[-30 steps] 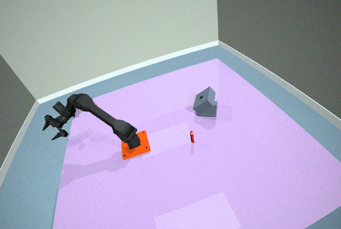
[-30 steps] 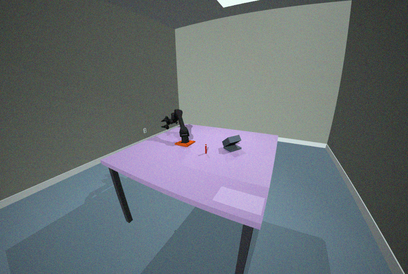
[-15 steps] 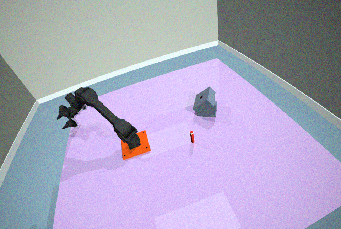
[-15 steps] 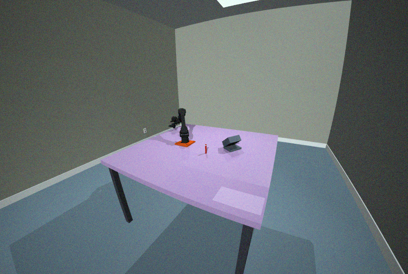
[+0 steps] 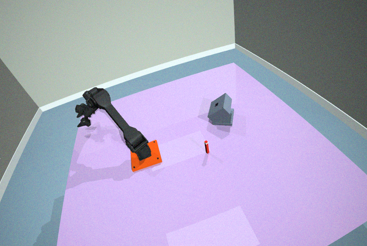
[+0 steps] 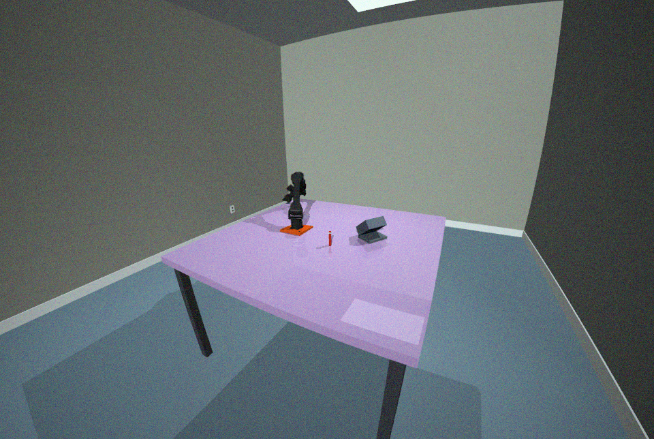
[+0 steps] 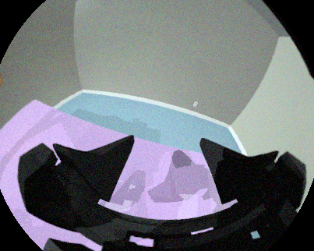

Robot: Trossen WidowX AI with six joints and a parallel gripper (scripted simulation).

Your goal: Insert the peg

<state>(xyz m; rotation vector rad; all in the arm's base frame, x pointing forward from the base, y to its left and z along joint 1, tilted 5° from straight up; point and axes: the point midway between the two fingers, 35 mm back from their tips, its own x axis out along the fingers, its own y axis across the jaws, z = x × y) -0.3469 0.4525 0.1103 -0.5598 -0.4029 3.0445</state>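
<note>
Now: the red peg 670 mm ahead of my gripper tip and 600 mm to the right of it. From my gripper tip the other things lie so: grey sloped panel: 840 mm ahead, 410 mm to the right, 10 mm above.
</note>
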